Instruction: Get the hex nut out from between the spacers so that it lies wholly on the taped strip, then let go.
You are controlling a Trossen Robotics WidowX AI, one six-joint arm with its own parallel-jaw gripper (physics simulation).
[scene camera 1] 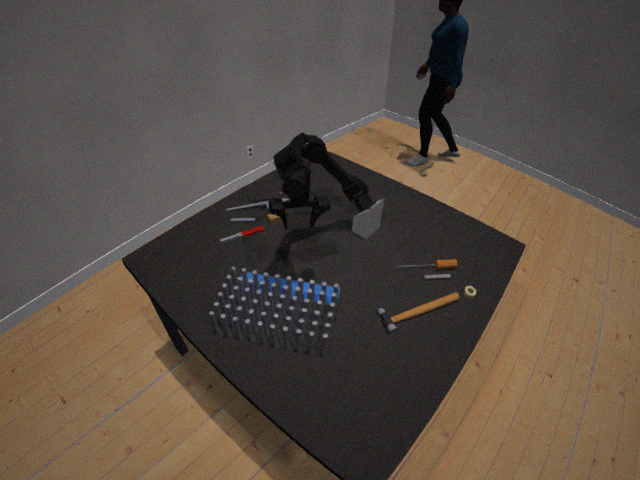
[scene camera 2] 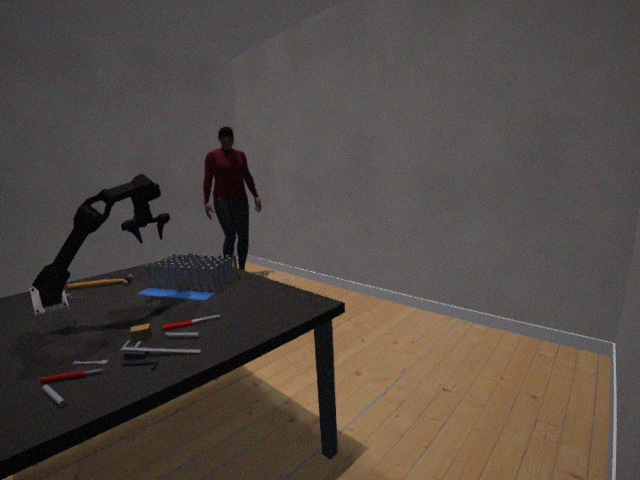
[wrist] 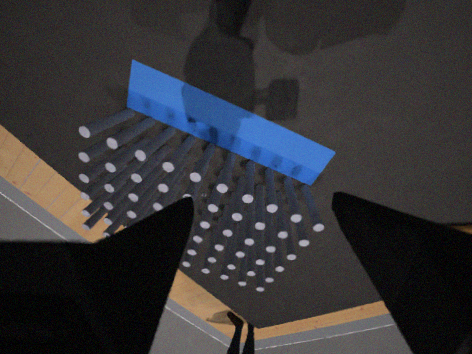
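Where they show: gripper, fingertip midpoint: (scene camera 1: 298, 228) (scene camera 2: 151, 241) (wrist: 262, 201); arm's base at its link origin: (scene camera 1: 367, 208) (scene camera 2: 50, 297).
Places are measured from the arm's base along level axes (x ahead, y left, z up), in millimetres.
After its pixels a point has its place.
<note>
Many upright grey spacers (scene camera 1: 263, 313) (scene camera 2: 191, 273) (wrist: 248, 198) stand in close rows on the dark table. The blue taped strip (scene camera 2: 175, 294) @[x 458, y -24, z -115 mm] (wrist: 280, 137) @[x 396, y 52, z -115 mm] lies flat along one side of them, on the arm's side. The hex nut cannot be made out with certainty; a tiny speck shows between spacers near the left fingertip in the wrist view, too small to identify. My gripper (scene camera 1: 298, 226) @[x 399, y -7, z 131 mm] (scene camera 2: 150, 240) @[x 399, y -7, z 131 mm] (wrist: 262, 201) @[x 399, y -7, z 131 mm] is open and empty, fingers pointing down, high above the table. The fingers cover part of the wrist view, including some spacers at left.
A hammer (scene camera 1: 426, 307) @[x 217, y 430, z -90 mm] (scene camera 2: 98, 283) @[x 215, y 409, z -99 mm], an orange-handled screwdriver (scene camera 1: 446, 264) @[x -23, y 389, z -85 mm] and a small ring lie on one side of the spacers. A red-handled tool (scene camera 1: 252, 231) @[x 347, y -335, z -106 mm] (scene camera 2: 177, 324) @[x 340, y -346, z -104 mm], a wooden block (scene camera 1: 273, 219) @[x 246, y -310, z -86 mm] (scene camera 2: 140, 329) @[x 222, y -338, z -82 mm] and a caliper (scene camera 2: 170, 350) @[x 257, y -501, z -103 mm] lie on the other. People stand beyond the table.
</note>
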